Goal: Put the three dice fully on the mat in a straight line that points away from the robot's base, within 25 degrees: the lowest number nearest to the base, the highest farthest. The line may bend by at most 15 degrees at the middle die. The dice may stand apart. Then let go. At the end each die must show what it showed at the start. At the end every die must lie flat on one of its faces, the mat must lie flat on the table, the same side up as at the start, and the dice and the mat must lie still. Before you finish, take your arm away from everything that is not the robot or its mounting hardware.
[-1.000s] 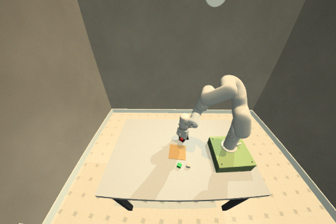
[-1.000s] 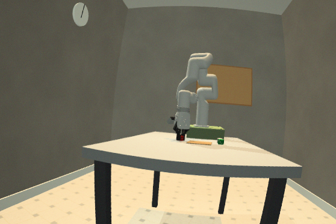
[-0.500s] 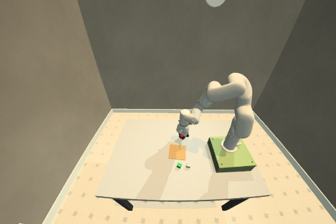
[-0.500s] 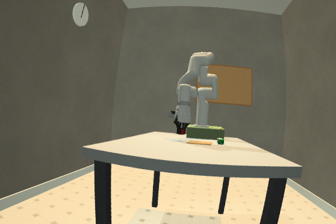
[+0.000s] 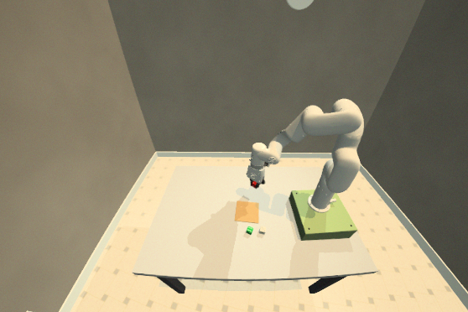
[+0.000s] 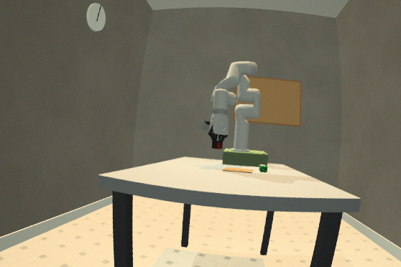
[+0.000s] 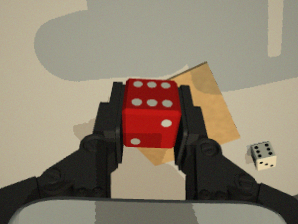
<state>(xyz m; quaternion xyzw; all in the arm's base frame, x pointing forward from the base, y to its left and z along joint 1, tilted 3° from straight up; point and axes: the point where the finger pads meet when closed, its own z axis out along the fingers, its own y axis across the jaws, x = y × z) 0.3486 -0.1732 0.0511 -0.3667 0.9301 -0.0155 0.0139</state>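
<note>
Right now my hand is 120 mm above the mat, 110 mm to the right of it and 60 mm short of it. Round my hand: red die: 10 mm below; then green die: 240 mm to the left, 110 mm below, 70 mm ahead; then white die: 250 mm to the left, 110 mm below.
</note>
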